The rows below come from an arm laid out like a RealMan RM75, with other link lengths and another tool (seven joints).
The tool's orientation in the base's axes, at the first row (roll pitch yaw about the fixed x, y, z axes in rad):
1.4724 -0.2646 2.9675
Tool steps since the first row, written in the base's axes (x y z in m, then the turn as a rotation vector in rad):
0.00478 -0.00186 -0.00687 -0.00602 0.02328 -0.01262
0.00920 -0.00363 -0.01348 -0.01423 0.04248 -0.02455
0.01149 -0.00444 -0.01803 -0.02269 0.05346 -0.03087
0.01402 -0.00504 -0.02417 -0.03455 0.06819 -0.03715
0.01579 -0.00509 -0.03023 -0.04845 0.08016 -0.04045
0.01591 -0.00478 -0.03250 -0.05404 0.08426 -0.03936
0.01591 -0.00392 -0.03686 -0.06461 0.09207 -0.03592
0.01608 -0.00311 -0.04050 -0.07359 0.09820 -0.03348
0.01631 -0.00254 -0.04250 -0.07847 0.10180 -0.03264
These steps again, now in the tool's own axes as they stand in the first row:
-0.00665 -0.00519 -0.00152 0.00631 -0.01686 0.02033
-0.01288 -0.01023 -0.00300 0.01421 -0.03301 0.03631
-0.01638 -0.01394 -0.00377 0.02243 -0.04266 0.04475
-0.02049 -0.01915 -0.00444 0.03453 -0.05362 0.05618
-0.02377 -0.02454 -0.00471 0.04888 -0.06182 0.06480
-0.02442 -0.02673 -0.00460 0.05516 -0.06269 0.06780
-0.02542 -0.03104 -0.00417 0.06742 -0.06302 0.07365
-0.02640 -0.03461 -0.00370 0.07762 -0.06370 0.07809
-0.02704 -0.03656 -0.00328 0.08308 -0.06457 0.08072

